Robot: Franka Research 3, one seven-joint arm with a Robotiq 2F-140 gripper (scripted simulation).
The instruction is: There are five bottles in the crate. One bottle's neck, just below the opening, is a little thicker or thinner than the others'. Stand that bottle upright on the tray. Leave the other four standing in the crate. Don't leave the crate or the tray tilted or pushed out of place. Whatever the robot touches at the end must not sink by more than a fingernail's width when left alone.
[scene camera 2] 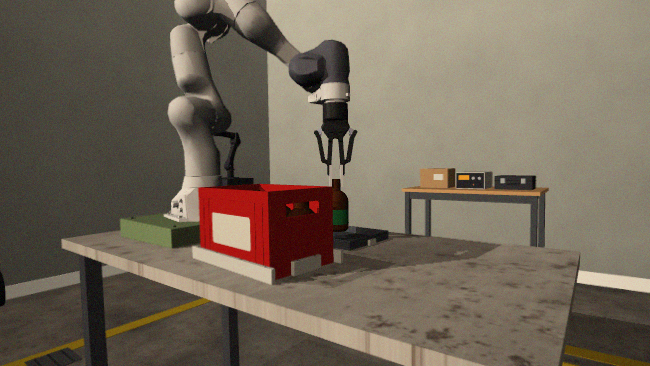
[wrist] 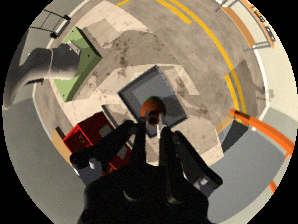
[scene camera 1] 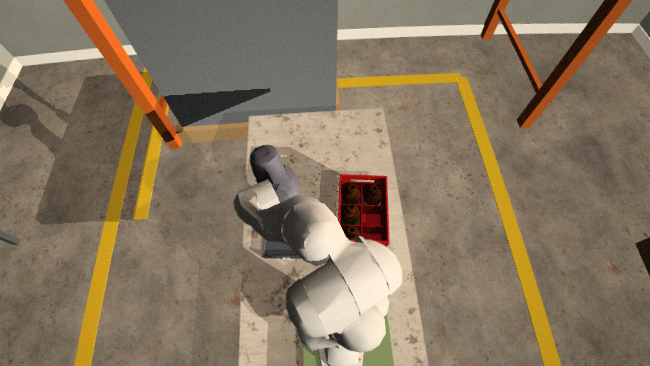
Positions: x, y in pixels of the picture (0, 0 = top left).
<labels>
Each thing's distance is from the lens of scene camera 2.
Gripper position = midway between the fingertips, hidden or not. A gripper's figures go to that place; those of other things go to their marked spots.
my gripper (scene camera 2: 336, 186): 1.11 m
dark tray (scene camera 2: 354, 237): 1.13 m
brown bottle (scene camera 2: 340, 200): 1.08 m
</labels>
